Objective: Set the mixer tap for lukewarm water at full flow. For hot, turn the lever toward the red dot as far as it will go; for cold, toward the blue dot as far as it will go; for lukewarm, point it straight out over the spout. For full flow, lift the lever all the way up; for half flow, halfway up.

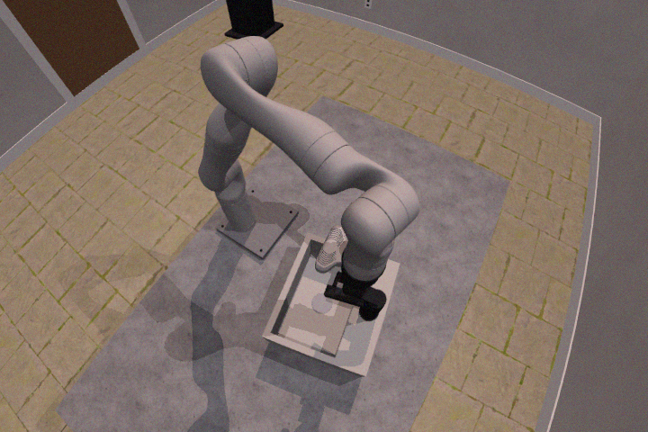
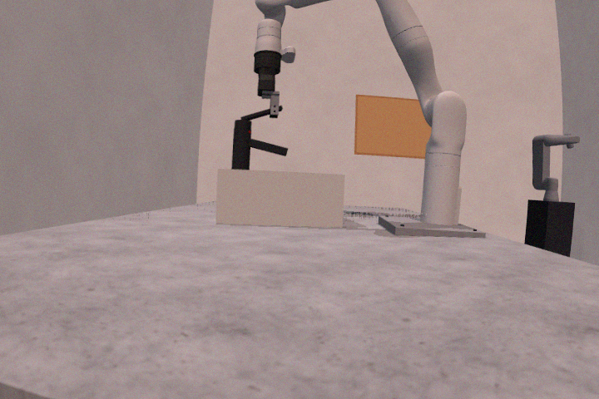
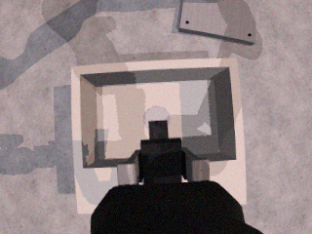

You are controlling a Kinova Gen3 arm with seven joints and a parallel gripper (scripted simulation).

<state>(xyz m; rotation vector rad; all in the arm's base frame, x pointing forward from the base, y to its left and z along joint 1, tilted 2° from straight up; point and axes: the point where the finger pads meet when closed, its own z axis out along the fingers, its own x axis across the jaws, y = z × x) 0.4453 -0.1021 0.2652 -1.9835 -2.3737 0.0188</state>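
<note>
The lever lies 30 mm ahead of my hand, 10 mm to the left of it and 10 mm below it. Round my hand: black mixer tap 60 mm ahead, 10 mm to the left, 70 mm below; then sink basin 30 mm behind, 10 mm to the right, 260 mm below.
</note>
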